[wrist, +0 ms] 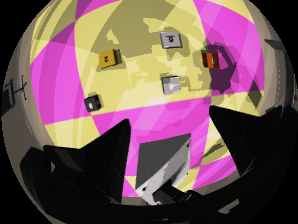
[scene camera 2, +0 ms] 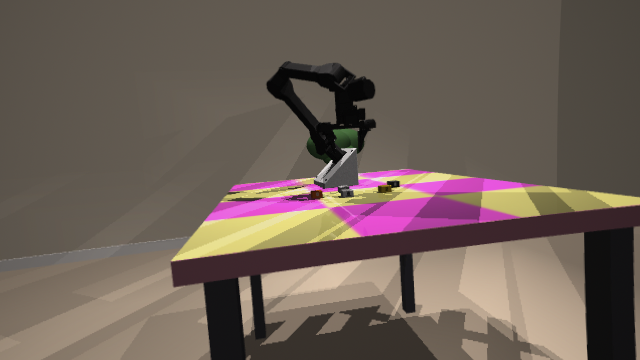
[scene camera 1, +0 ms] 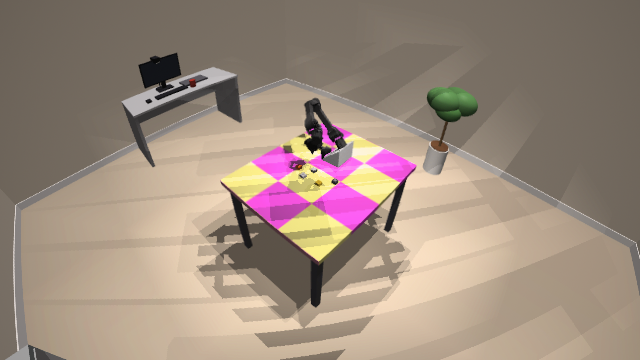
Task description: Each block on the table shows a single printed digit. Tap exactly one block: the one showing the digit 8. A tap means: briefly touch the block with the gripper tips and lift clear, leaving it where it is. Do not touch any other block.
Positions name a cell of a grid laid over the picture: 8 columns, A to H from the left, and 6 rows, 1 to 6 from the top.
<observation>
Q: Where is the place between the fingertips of the gripper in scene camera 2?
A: E3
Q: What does the gripper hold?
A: Nothing.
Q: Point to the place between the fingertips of the gripper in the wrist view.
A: E4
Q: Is the gripper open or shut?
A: Open.
</observation>
